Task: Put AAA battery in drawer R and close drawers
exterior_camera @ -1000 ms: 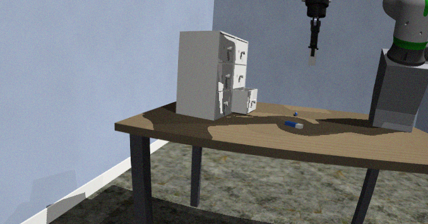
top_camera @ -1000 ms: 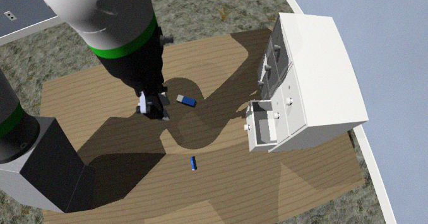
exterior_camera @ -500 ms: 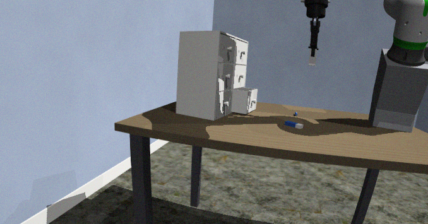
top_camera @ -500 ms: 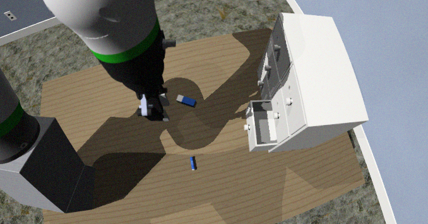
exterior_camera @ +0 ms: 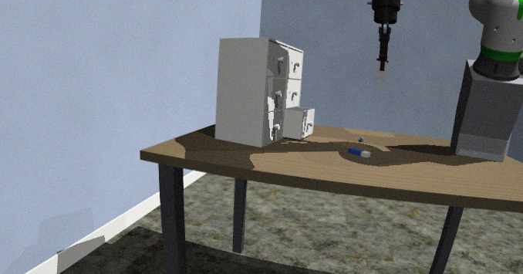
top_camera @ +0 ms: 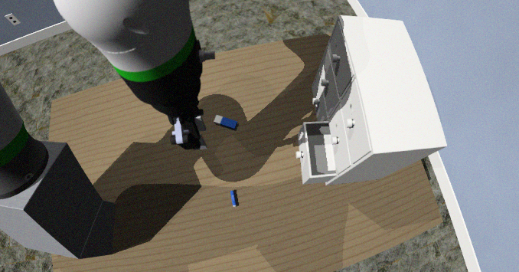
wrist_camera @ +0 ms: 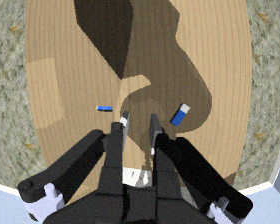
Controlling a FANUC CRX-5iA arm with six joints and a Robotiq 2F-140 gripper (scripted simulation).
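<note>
Now: the AAA battery 25 cm below my hand, 11 cm to the right of it and 2 cm ahead of it. Also, from my hand: drawer: 30 cm ahead, 23 cm below, 9 cm to the right.
</note>
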